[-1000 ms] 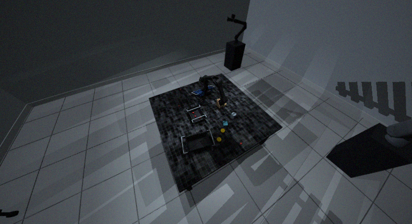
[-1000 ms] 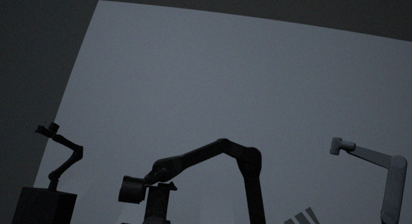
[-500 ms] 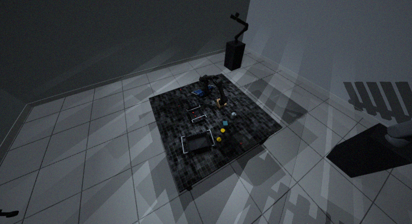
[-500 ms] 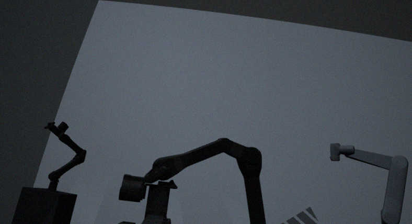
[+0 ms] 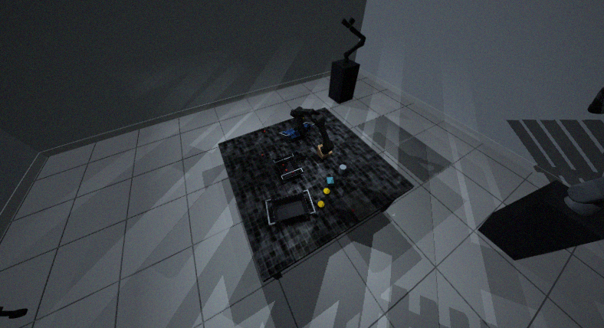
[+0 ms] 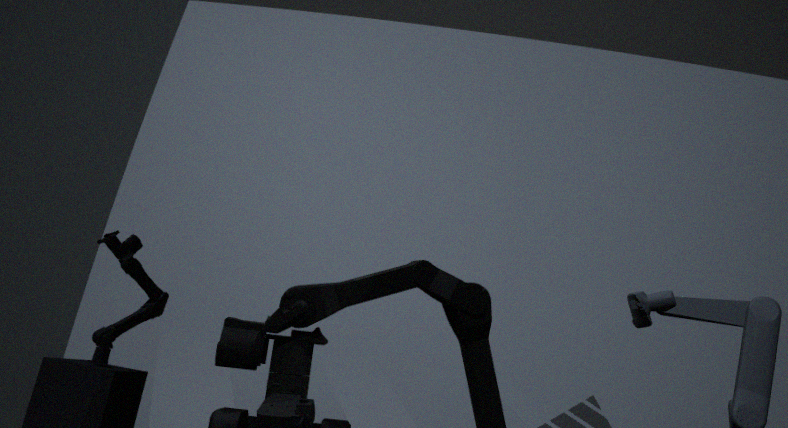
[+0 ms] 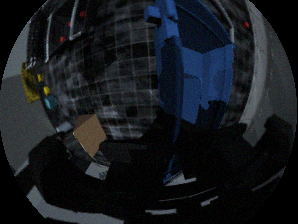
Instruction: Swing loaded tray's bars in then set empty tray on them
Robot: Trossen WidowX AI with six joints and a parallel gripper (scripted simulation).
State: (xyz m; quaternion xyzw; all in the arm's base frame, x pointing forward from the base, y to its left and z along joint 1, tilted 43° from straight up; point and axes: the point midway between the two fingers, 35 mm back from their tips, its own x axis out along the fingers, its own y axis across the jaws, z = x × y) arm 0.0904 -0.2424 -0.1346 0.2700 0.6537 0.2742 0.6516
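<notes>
Now: gripper tip 7 cm to the left of the blue tray. The rest, counted from my gripper tip: teal block: 6 cm ahead, 55 cm to the left, 8 cm below; then pale disc: 10 cm behind, 51 cm to the left, 7 cm below.
</notes>
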